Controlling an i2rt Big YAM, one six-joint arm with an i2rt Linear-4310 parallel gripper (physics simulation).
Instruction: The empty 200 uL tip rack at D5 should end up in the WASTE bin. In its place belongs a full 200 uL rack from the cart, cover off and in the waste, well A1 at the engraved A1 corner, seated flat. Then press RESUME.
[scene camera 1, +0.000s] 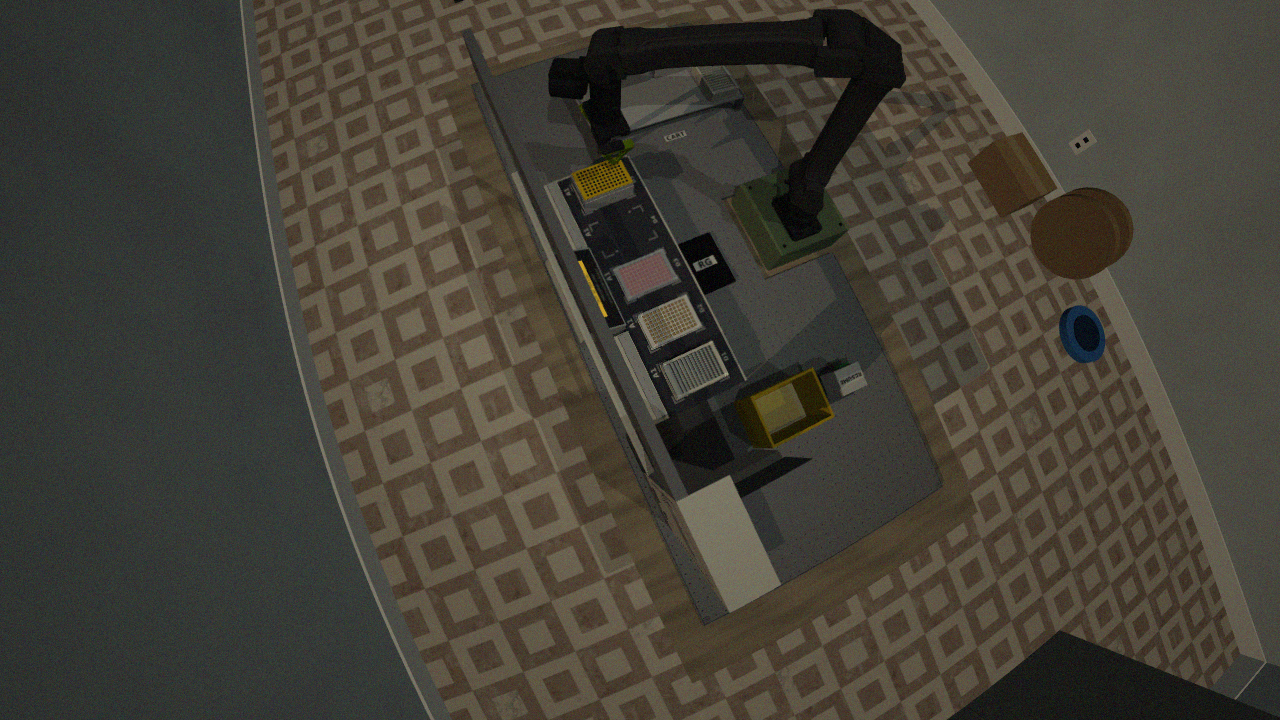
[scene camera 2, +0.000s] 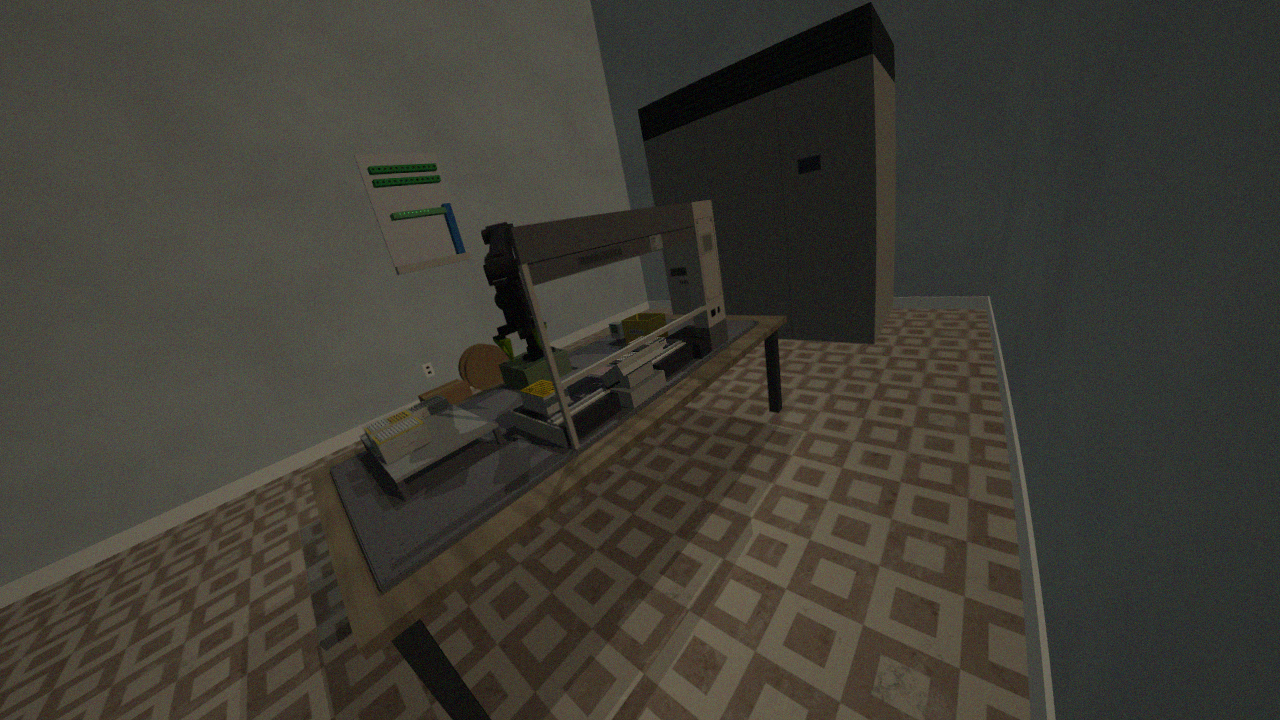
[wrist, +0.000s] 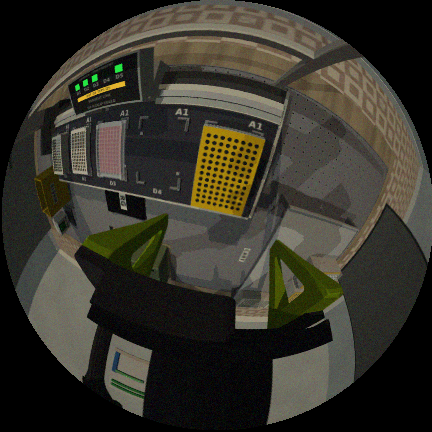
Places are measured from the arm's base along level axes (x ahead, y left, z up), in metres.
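Where they show: gripper, fingertip midpoint: (scene camera 1: 606, 146) (scene camera 2: 527, 355) (wrist: 222, 233); arm's base, origin of the base link: (scene camera 1: 795, 217) (scene camera 2: 539, 354).
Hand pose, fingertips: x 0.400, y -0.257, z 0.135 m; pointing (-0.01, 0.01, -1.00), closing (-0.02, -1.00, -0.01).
Observation:
Each offset is from my fingertips to the centre of the thing. "spot": to the spot under its first point.
My gripper (scene camera 1: 613, 154) (wrist: 222, 233) is open and empty. It hangs close to the cart-side end of the deck; the empty yellow 200 uL rack {dx +0.014, dy +0.006, dz -0.135 m} (scene camera 1: 603, 179) (scene camera 2: 540, 394) (wrist: 229, 170) stands at D5, beyond the fingertips in the wrist view, its holes bare. The cart {dx -0.254, dy -0.285, dz -0.191 m} (scene camera 2: 438, 458) (wrist: 315, 220) carries racks {dx -0.199, dy -0.352, dz -0.106 m} (scene camera 2: 398, 431); their covers are hard to make out, and the arm and a finger hide part of them. The yellow WASTE bin {dx -0.150, dy +0.664, dz -0.157 m} (scene camera 1: 756, 425) (scene camera 2: 644, 324) (wrist: 52, 192) stands at the deck's other end, beside the RESUME button {dx -0.324, dy +0.668, dz -0.172 m} (scene camera 1: 848, 379) (wrist: 61, 222).
The pink plate {dx +0.008, dy +0.254, dz -0.159 m} (scene camera 1: 646, 274) (wrist: 110, 150) sits at D3, with two more labware pieces at D2 and D1. D4 lies between D3 and D5. The status screen {spot: dx +0.145, dy +0.231, dz -0.099 m} (wrist: 105, 85) stands behind the deck. The frame's upright post {dx +0.203, dy -0.052, dz +0.015 m} (scene camera 2: 547, 358) rises near D5. A black RG pad {dx -0.155, dy +0.263, dz -0.217 m} (scene camera 1: 707, 262) lies before the deck.

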